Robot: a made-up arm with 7 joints. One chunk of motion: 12 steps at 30 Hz.
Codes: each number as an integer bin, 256 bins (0 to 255) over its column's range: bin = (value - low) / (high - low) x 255, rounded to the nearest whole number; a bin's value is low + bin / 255 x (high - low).
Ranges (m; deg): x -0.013..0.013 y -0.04..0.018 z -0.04..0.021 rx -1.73..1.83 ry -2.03..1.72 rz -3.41..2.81
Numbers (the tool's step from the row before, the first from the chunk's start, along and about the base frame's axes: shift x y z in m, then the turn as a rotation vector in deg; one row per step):
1: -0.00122 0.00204 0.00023 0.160 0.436 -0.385
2: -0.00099 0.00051 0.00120 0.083 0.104 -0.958
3: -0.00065 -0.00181 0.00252 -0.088 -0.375 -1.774
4: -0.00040 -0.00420 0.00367 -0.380 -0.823 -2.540
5: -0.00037 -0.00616 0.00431 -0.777 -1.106 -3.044
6: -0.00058 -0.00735 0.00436 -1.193 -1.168 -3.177
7: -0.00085 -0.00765 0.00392 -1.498 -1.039 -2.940
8: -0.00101 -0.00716 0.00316 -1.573 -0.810 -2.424
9: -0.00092 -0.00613 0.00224 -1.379 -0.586 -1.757
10: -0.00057 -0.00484 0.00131 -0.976 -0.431 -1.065
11: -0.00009 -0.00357 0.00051 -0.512 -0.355 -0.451
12: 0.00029 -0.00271 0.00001 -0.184 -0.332 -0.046
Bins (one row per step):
1: 116 185 168 135 168 124
2: 118 178 172 130 145 101
3: 121 168 178 118 113 67
4: 124 157 183 97 82 36
5: 124 149 185 68 63 15
6: 122 144 185 38 59 10
7: 119 142 184 17 67 19
8: 118 144 180 11 83 40
9: 118 149 177 25 98 68
10: 122 155 173 54 109 96
11: 127 160 169 87 114 121
12: 130 164 167 111 115 138

